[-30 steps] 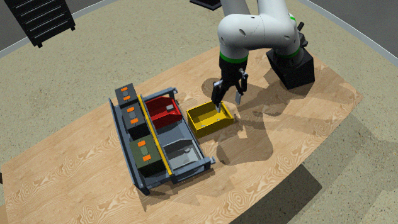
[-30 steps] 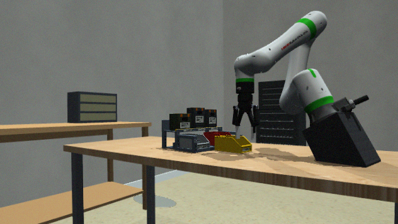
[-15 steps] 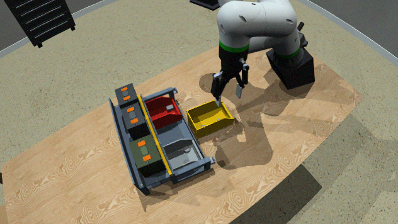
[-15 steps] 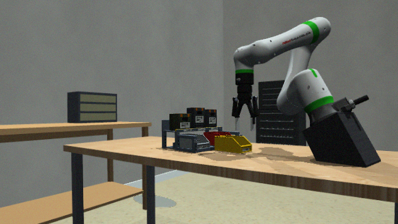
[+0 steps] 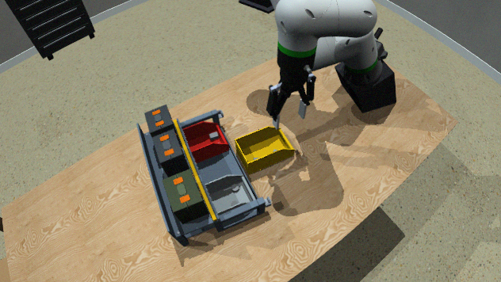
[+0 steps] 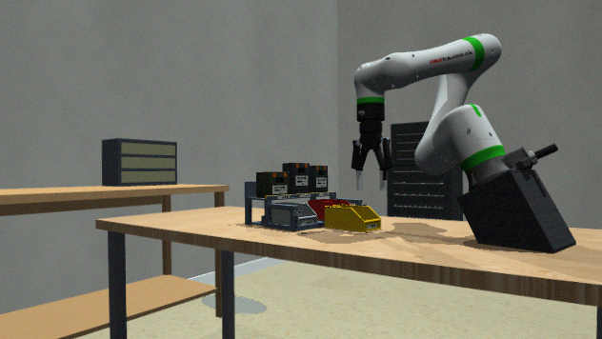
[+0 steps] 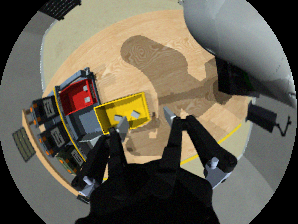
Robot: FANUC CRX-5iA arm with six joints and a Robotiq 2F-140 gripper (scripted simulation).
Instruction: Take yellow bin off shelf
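The yellow open bin lies 120 mm below my hand, 70 mm ahead of it and 30 mm to the right of it. Also, from my hand: red bin: 210 mm to the right, 200 mm ahead, 120 mm below; then yellow rail: 290 mm ahead, 130 mm to the right, 50 mm below; then grey bin: 290 mm ahead, 120 mm below, 10 mm to the right.
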